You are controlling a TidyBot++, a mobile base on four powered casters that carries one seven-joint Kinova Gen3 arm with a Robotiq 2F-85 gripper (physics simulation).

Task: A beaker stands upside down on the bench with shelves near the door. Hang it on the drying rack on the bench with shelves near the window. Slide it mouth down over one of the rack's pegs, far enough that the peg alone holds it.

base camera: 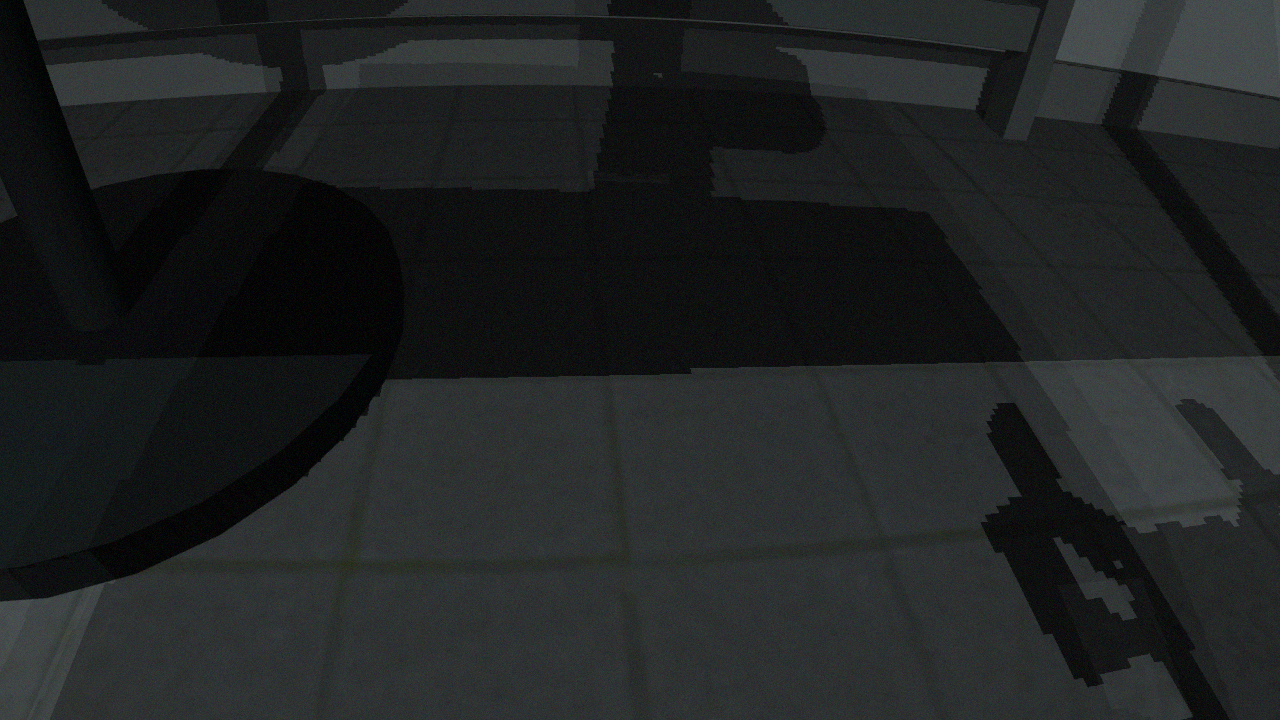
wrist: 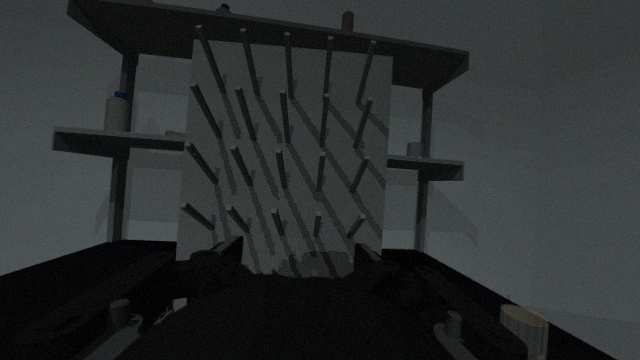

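Note:
The drying rack [wrist: 193,195] fills the wrist view: a pale upright board with several rows of dark pegs, such as one peg [wrist: 320,172], slanting up and outward. It stands in a bench with shelves [wrist: 427,62]. My gripper [wrist: 299,252] is open and empty, low in front of the rack's bottom row, and its dark fingers frame the rack's foot. A faint glassy cylinder [wrist: 326,265] shows at the rack's foot between the fingers; I cannot tell what it is. No peg carries a beaker. The base camera shows neither rack nor beaker.
A pale ribbed cylinder [wrist: 523,327] stands at the lower right. A white bottle with a blue cap [wrist: 117,113] is on the left shelf, a small cup [wrist: 414,149] on the right shelf. The base camera shows tiled floor, a dark round stool base [base camera: 201,396] and bench legs [base camera: 1032,70].

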